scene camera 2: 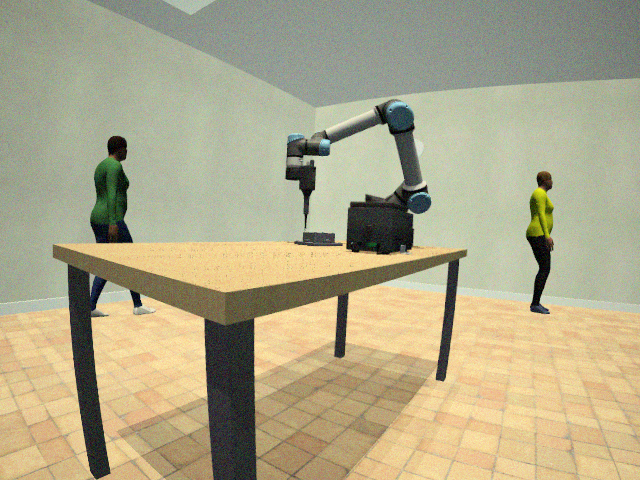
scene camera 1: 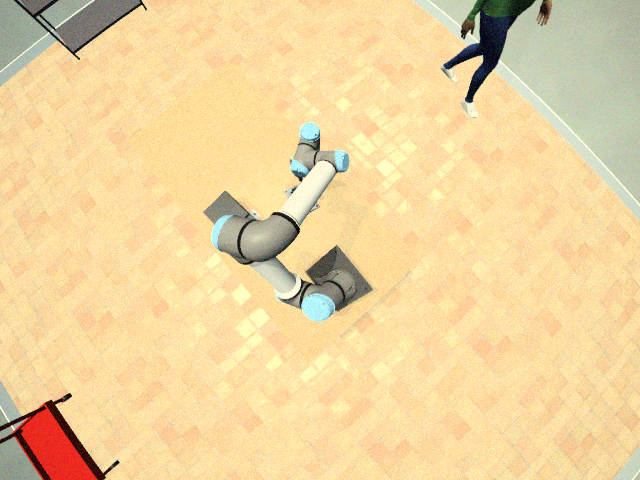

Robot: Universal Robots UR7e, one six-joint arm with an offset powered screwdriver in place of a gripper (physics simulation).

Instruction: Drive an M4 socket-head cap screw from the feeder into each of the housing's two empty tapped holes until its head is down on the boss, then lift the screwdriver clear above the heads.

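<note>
The powered screwdriver (scene camera 2: 307,198) hangs upright from the wrist in scene camera 2, its thin bit pointing down. The bit tip (scene camera 2: 305,227) is at the left end of the grey housing (scene camera 2: 319,237), right over its top; whether it touches is too small to tell. No screw can be made out at the tip. The housing's tapped holes and screw heads cannot be made out. In scene camera 1 the forearm hides most of the housing and the wrist hides the screwdriver's bit. The dark box-shaped feeder (scene camera 1: 225,205) (scene camera 2: 379,227) stands apart from the housing, nearer scene camera 2.
The arm's base stands on a dark plate (scene camera 1: 330,259). The wooden table (scene camera 2: 170,260) carries the equipment. A person in green (scene camera 1: 496,31) (scene camera 2: 109,191) and a person in yellow (scene camera 2: 540,214) are beyond the table. A red cart (scene camera 1: 56,446) and a shelf rack (scene camera 1: 103,23) stand farther off.
</note>
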